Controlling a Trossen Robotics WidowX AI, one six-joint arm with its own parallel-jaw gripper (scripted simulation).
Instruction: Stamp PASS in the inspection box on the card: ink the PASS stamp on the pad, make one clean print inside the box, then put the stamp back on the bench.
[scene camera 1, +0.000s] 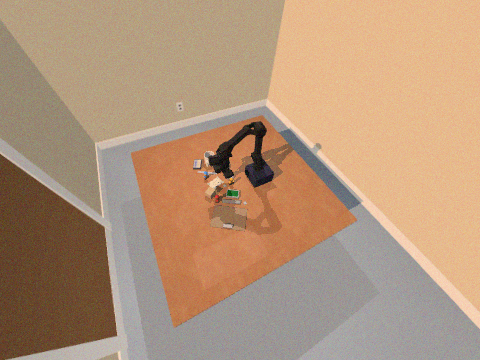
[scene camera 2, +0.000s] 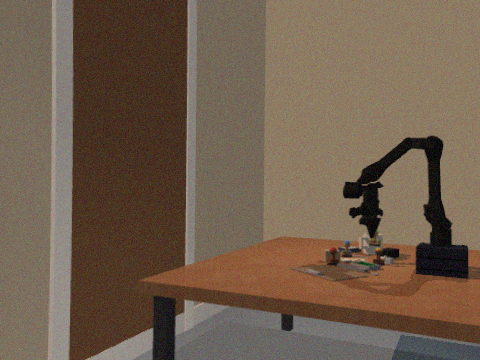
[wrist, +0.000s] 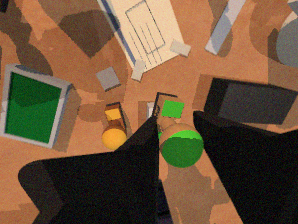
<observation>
The gripper (wrist: 174, 119): 11 cm from the lens. A green-knobbed stamp (wrist: 180, 144) is 8 cm from the lens. An orange-knobbed stamp (wrist: 113, 136): 15 cm from the lens. The marked spots on the green-knobbed stamp and the orange-knobbed stamp are 8 cm apart.
</observation>
